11 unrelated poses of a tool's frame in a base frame.
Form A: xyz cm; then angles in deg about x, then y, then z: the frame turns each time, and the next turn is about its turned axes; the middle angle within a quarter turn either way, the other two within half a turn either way.
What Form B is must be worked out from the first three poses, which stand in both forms.
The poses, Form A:
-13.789, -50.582, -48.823, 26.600, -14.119, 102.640
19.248, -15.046, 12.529, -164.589, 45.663, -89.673
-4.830, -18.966, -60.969, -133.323, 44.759, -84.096
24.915, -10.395, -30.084, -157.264, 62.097, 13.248
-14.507, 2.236, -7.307, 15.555, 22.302, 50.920
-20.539, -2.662, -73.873, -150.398, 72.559, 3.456
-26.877, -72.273, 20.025, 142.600, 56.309, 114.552
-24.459, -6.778, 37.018, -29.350, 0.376, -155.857
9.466, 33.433, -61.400, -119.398, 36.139, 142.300
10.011, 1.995, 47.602, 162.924, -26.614, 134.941
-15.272, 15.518, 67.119, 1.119, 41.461, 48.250
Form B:
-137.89, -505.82, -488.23, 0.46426, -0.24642, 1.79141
192.48, -150.46, 125.29, -2.87262, 0.79697, -1.56509
-48.30, -189.66, -609.69, -2.32693, 0.78119, -1.46775
249.15, -103.95, -300.84, -2.74477, 1.08380, 0.23122
-145.07, 22.36, -73.07, 0.27149, 0.38924, 0.88872
-205.39, -26.62, -738.73, -2.62494, 1.26639, 0.06032
-268.77, -722.73, 200.25, 2.48884, 0.98278, 1.99931
-244.59, -67.78, 370.18, -0.51225, 0.00656, -2.72022
94.66, 334.33, -614.00, -2.08389, 0.63074, 2.48360
100.11, 19.95, 476.02, 2.84356, -0.46450, 2.35516
-152.72, 155.18, 671.19, 0.01953, 0.72363, 0.84212

